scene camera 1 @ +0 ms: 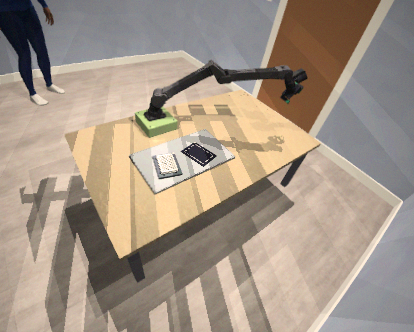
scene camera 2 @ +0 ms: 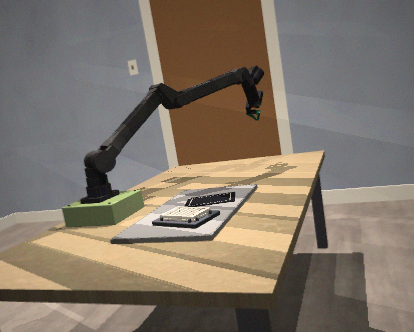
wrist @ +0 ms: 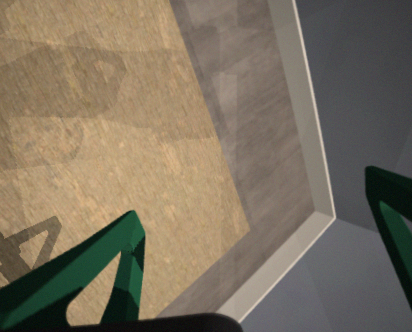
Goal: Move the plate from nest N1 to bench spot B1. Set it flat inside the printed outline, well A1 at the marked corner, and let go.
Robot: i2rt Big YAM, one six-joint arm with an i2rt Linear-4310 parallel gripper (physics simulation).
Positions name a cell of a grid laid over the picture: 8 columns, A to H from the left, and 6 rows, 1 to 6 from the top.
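Scene:
The rows of small holes (scene camera 1: C3) are 1.19 m from the lens.

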